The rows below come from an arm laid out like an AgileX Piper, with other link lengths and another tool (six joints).
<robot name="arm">
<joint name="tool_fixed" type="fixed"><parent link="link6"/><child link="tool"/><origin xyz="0.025 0.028 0.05" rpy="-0.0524 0 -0.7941"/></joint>
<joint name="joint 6" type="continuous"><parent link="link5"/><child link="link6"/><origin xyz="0 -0.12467 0" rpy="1.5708 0 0"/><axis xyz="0 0 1"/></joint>
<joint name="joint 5" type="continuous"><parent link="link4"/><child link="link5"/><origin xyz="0 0 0" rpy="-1.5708 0 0"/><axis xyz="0 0 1"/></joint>
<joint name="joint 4" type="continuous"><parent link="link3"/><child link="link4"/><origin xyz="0.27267 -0.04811 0" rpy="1.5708 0 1.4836"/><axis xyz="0 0 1"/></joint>
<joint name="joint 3" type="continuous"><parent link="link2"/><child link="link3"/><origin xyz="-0.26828 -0.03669 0" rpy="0 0 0"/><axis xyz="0 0 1"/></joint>
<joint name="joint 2" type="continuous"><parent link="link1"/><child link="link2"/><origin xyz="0 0 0" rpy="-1.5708 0 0"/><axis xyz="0 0 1"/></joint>
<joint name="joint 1" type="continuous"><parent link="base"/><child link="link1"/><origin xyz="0 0 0.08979" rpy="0 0 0"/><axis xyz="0 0 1"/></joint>
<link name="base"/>
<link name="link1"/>
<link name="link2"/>
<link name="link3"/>
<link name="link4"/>
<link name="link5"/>
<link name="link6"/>
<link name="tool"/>
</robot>
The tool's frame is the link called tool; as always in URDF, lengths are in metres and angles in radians. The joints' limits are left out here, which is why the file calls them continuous.
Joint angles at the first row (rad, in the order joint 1, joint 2, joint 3, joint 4, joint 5, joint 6):
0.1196 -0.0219 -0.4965 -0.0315 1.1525 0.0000
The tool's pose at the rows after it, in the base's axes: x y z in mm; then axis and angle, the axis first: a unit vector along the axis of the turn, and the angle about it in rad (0 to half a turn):
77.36, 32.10, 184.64, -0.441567, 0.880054, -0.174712, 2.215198
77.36, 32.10, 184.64, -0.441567, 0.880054, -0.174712, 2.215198
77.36, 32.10, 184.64, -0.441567, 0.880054, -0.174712, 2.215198
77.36, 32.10, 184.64, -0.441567, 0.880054, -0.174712, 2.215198
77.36, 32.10, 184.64, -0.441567, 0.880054, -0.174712, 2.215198
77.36, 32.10, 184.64, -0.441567, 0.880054, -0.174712, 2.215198
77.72, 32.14, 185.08, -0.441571, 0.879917, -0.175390, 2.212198
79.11, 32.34, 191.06, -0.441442, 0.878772, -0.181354, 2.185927
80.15, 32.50, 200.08, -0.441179, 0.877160, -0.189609, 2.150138
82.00, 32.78, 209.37, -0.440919, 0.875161, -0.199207, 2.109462
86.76, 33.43, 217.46, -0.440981, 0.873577, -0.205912, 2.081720
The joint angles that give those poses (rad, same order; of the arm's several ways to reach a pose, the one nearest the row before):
0.1195 -0.0218 -0.4965 -0.0315 1.1525 -0.0001
0.1195 -0.0218 -0.4965 -0.0315 1.1525 -0.0001
0.1195 -0.0218 -0.4965 -0.0315 1.1525 -0.0001
0.1195 -0.0218 -0.4965 -0.0315 1.1525 -0.0001
0.1195 -0.0218 -0.4965 -0.0315 1.1525 -0.0001
0.1195 -0.0218 -0.4965 -0.0315 1.1525 -0.0001
0.1197 -0.0219 -0.4965 -0.0316 1.1493 0.0001
0.1196 -0.0219 -0.5062 -0.0315 1.1305 0.0000
0.1197 -0.0219 -0.5229 -0.0316 1.1086 0.0001
0.1196 -0.0219 -0.5367 -0.0315 1.0781 0.0000
0.1196 -0.0029 -0.5483 -0.0315 1.0406 0.0000

